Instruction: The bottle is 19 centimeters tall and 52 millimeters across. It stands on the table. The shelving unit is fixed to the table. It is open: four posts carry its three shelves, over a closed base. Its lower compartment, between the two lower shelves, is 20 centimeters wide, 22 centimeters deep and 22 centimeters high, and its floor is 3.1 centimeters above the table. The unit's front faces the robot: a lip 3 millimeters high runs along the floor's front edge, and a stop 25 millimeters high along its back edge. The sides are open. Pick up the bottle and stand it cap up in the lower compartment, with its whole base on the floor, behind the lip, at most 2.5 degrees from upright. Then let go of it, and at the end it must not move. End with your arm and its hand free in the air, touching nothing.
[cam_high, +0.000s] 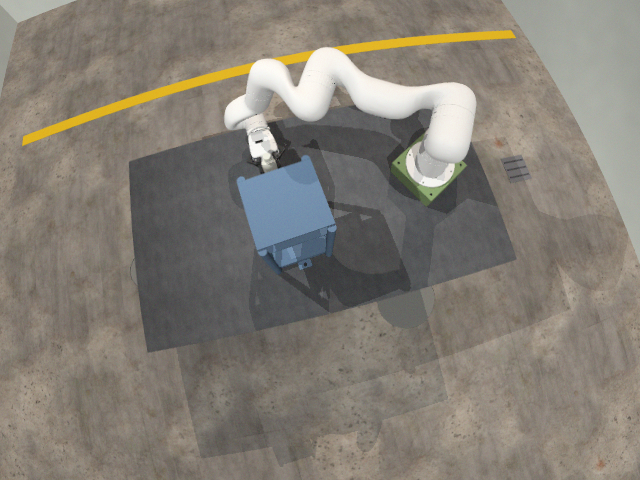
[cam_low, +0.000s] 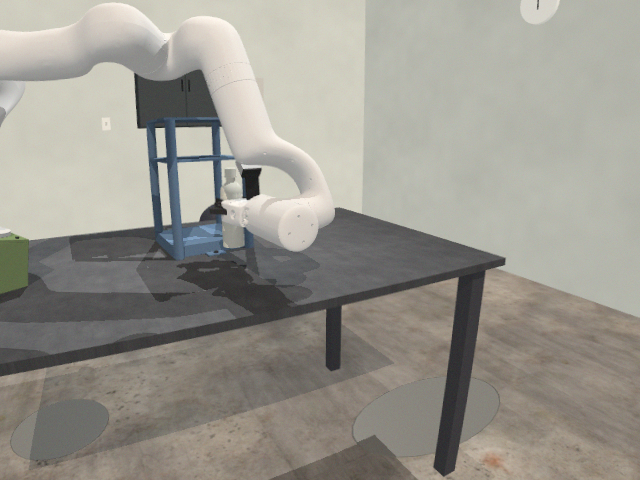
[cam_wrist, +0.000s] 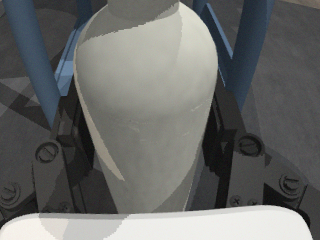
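My hand is 23 cm to the right of the shelving unit and 3 cm below it. Also, from my hand: white bottle: 2 cm above.
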